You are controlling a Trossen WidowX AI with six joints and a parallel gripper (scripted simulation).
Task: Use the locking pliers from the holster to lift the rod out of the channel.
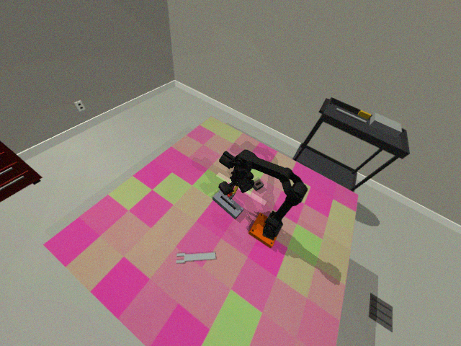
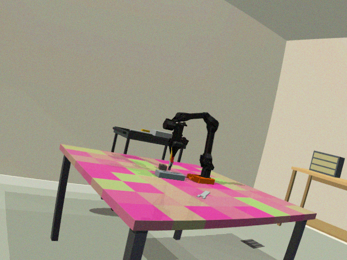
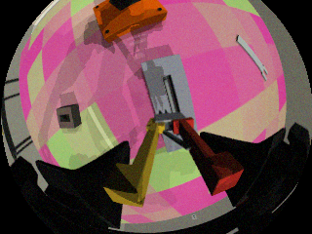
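My gripper tip is 1 cm short of the grey channel block, 3 cm to the right of it and 12 cm above it. Also, from my gripper tip: grey rod: 1 cm ahead, 3 cm to the left, 13 cm below; grey holster: 12 cm behind, 18 cm to the right, 13 cm below; yellow handle: 1 cm behind, 1 cm to the right.
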